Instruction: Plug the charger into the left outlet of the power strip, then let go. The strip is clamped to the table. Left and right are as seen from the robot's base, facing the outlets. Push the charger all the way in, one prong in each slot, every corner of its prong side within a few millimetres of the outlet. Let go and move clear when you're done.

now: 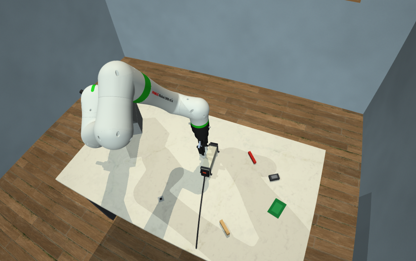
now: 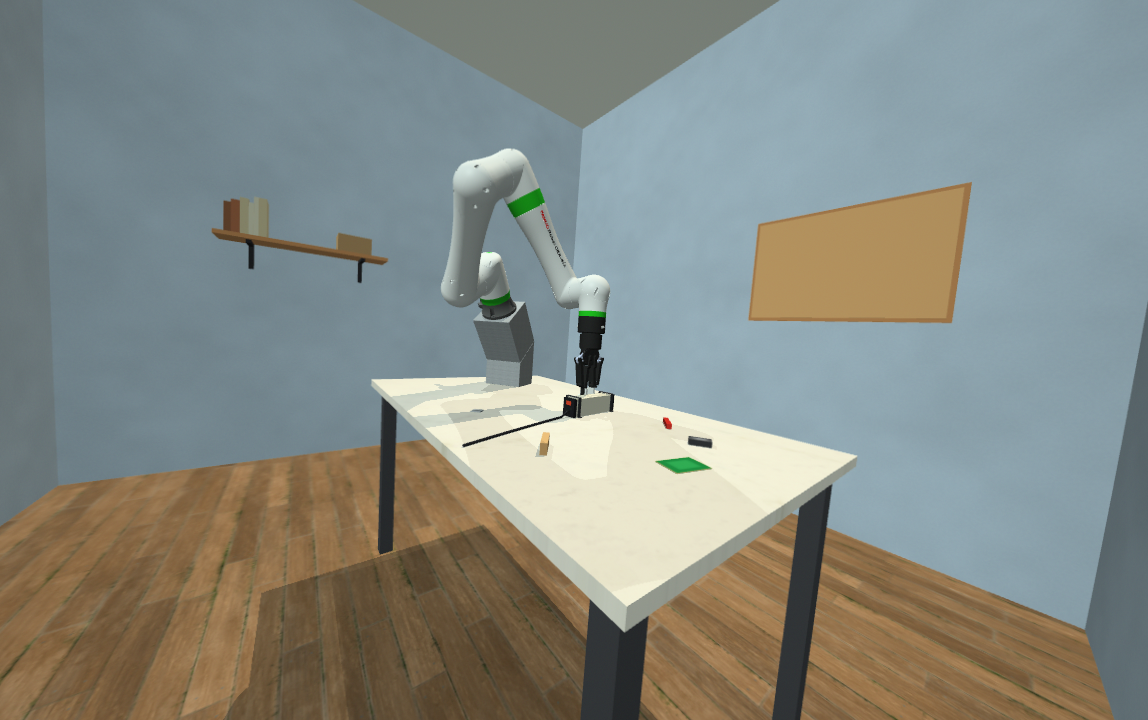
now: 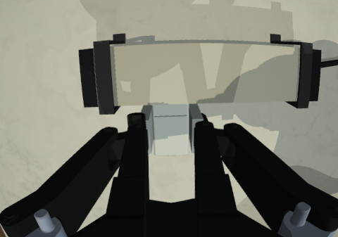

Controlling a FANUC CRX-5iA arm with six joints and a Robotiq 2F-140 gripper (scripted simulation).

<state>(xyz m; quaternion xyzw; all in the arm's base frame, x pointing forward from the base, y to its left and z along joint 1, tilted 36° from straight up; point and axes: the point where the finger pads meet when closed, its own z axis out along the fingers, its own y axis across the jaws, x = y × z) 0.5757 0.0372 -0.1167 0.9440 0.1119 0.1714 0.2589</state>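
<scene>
The white charger is 1 cm below my hand. The rest, counted from my hand: grey square tile: 35 cm to the right, 11 cm behind, 4 cm below.
</scene>
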